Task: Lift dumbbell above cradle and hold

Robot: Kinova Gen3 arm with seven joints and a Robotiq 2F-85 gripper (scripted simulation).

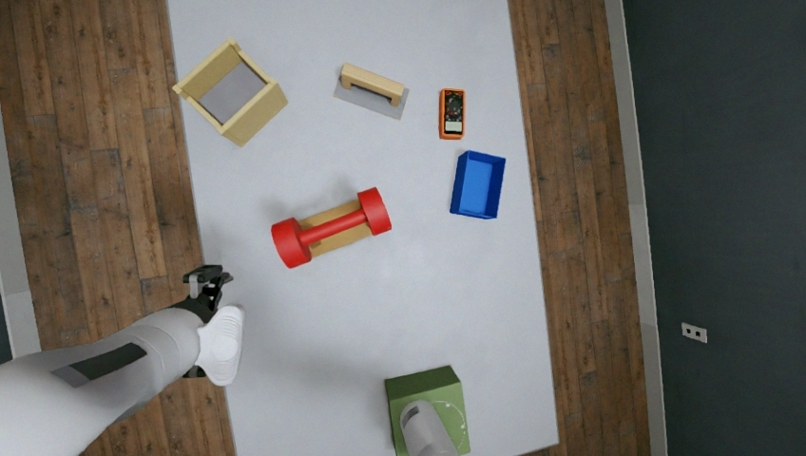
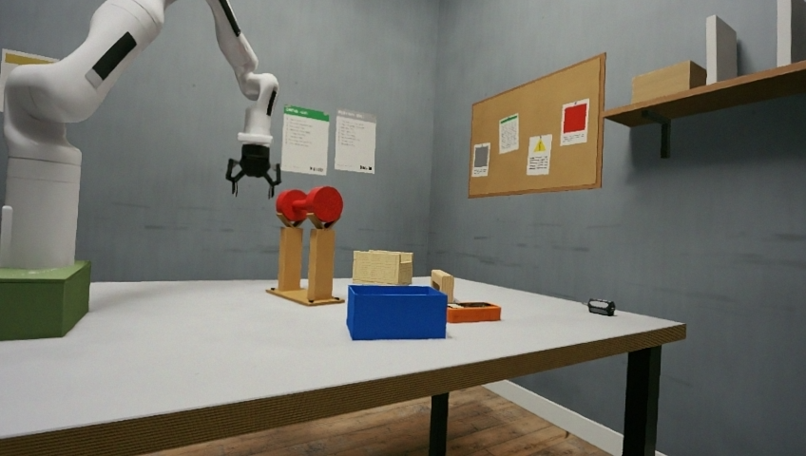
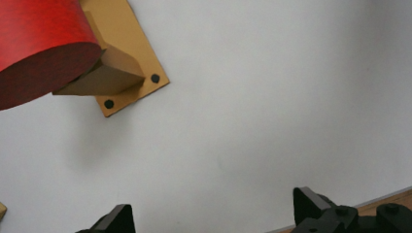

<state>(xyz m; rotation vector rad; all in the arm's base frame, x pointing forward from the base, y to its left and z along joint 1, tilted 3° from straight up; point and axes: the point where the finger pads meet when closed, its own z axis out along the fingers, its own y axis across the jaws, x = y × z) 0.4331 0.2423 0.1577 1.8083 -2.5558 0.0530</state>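
My hand is 20 cm to the left of the red dumbbell, 7 cm short of it and 2 cm above it. The rest, counted from my hand: wooden box 43 cm ahead, 21 cm below, 8 cm to the right; orange multimeter 58 cm to the right, 26 cm ahead, 25 cm below; cradle 20 cm to the right, 16 cm below, 7 cm ahead.
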